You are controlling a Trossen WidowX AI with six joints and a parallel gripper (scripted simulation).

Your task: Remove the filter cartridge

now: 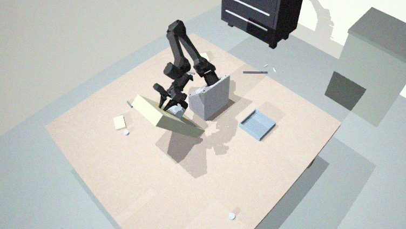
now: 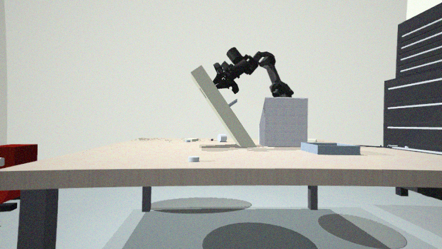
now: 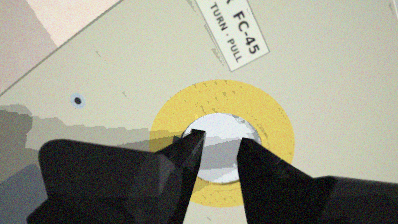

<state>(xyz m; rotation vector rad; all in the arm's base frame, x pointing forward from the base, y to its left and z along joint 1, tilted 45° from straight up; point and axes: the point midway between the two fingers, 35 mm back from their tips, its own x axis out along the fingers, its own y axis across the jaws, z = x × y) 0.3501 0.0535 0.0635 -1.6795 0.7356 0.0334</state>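
The blue-grey tray lies 43 cm behind my gripper tip, 29 cm to the left of it and 27 cm below it. From my gripper tip the other things lie so: white round filter cartridge 1 cm ahead, 1 cm below.
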